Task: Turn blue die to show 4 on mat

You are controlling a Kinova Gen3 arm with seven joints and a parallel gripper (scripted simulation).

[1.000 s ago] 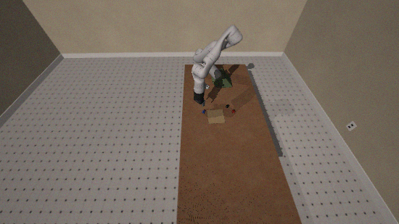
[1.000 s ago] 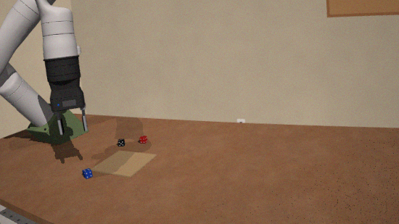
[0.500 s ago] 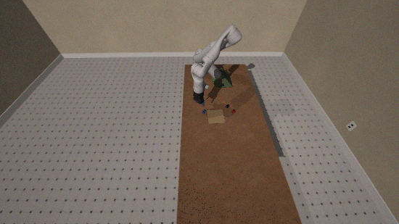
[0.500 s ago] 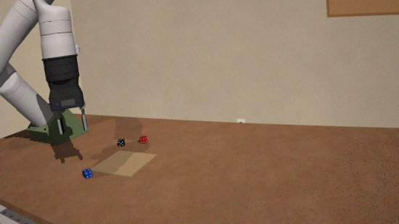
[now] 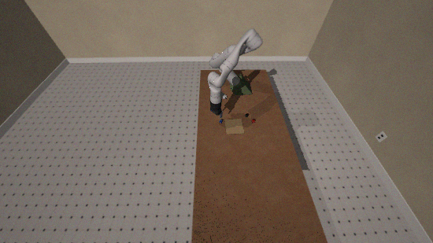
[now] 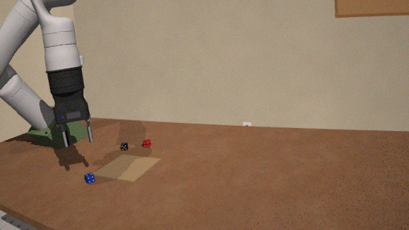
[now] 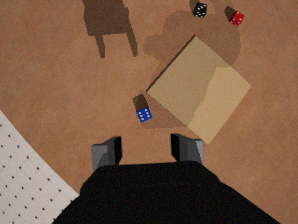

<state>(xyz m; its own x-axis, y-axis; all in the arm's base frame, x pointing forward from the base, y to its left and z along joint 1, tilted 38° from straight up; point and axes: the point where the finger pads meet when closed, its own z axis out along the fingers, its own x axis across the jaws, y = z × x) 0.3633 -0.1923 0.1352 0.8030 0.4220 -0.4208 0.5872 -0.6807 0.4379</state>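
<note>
My gripper is now 2 cm past the blue die, 3 cm to the right of it and 13 cm above it. Also, from my hand: red die 3 cm ahead, 28 cm to the left, 13 cm below; tan mat 4 cm ahead, 12 cm to the left, 14 cm below; black die 4 cm behind, 25 cm to the left, 13 cm below.
</note>
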